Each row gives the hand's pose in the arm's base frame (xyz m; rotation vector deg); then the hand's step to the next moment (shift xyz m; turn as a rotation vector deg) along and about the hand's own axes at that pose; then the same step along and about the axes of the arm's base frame.
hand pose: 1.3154 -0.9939 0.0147 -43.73 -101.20 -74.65
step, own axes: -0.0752 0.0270 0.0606 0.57 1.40 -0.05
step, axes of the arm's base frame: 0.0453 0.0650 -0.0615 0.89 0.36 1.17
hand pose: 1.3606 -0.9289 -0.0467 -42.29 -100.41 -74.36
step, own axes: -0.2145 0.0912 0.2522 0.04 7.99 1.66
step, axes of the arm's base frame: 0.1150 0.2706 -0.1774 6.14 3.97 3.62
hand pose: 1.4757 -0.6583 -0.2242 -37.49 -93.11 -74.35
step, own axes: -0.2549 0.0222 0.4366 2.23 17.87 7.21
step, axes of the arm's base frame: -0.0158 0.4535 -0.2240 11.67 11.88 9.95
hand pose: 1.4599 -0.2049 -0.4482 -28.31 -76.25 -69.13
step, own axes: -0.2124 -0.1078 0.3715 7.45 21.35 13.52
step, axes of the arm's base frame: -0.2231 0.3558 -0.1355 10.72 16.57 17.45
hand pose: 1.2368 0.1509 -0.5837 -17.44 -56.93 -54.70
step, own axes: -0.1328 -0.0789 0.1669 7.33 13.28 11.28
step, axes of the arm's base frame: -0.1846 0.1287 -0.0326 5.56 10.61 14.62
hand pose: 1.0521 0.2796 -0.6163 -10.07 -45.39 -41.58
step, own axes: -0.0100 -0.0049 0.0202 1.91 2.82 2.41
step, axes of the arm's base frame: -0.0198 0.0098 0.0066 1.34 2.07 3.36
